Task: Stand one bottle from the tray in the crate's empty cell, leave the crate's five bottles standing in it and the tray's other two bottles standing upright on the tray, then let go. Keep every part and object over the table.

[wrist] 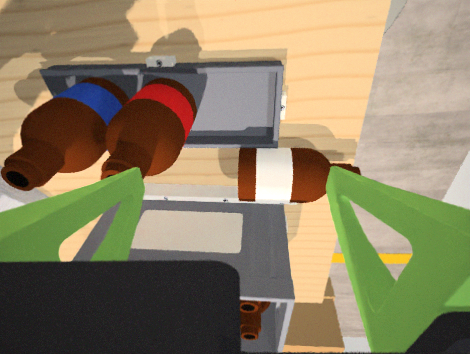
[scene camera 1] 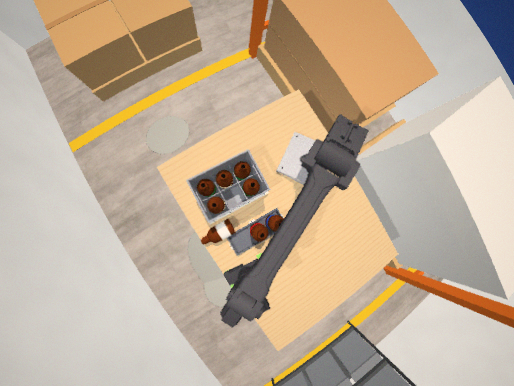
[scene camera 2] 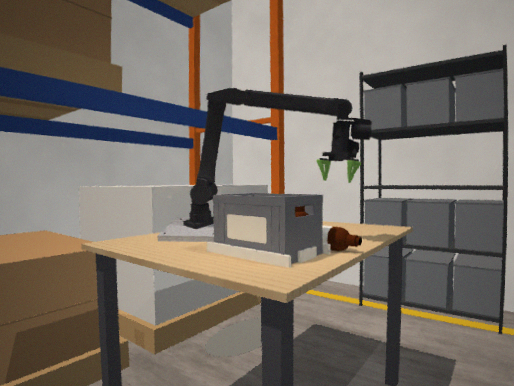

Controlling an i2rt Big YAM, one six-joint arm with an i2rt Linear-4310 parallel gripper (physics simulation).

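Seen in the pictures: gripper, fingertip midpoint: [wrist: 235, 177] [scene camera 1: 246, 263] [scene camera 2: 336, 181]; arm's base, link origin: [scene camera 2: 201, 223].
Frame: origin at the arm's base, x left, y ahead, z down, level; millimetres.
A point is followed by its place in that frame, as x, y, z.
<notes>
A grey crate [scene camera 1: 218, 166] @(-166, 417, -114) [scene camera 2: 300, 235] @(-102, 551, -21) [wrist: 262, 250] @(13, 517, -65) holds five upright brown bottles; its middle cell on the tray side is empty. The tray [scene camera 1: 242, 243] @(178, 482, 43) [wrist: 240, 100] @(168, 483, 43) lies beside the crate. A red-banded bottle [scene camera 1: 258, 232] @(143, 398, -99) [wrist: 155, 120] @(186, 410, -54) and a blue-banded bottle [scene camera 1: 275, 223] @(145, 318, -94) [wrist: 65, 130] @(179, 326, -64) stand on it; its third place is bare. A white-labelled bottle [scene camera 1: 220, 232] @(76, 540, -25) [scene camera 2: 342, 239] @(52, 596, 7) [wrist: 287, 175] @(99, 544, -18) lies on its side on the table, between tray end and crate corner, neck towards the table edge. My gripper [scene camera 2: 337, 180] @(210, 493, -165) [wrist: 235, 177] @(210, 493, -165) is open and empty, pointing down high above it.
The table [scene camera 1: 330, 240] @(394, 80, 48) [scene camera 2: 165, 255] @(-303, 214, 48) ends close to the lying bottle's neck. White strips [scene camera 2: 250, 252] @(-183, 444, 27) run along the crate's foot. The arm's base plate [scene camera 1: 293, 157] @(-75, 65, 18) [scene camera 2: 185, 231] @(-100, 33, 18) is beyond the crate. In the scene camera 1 view the arm [scene camera 1: 295, 215] @(79, 335, -476) passes over the blue-banded bottle's side.
</notes>
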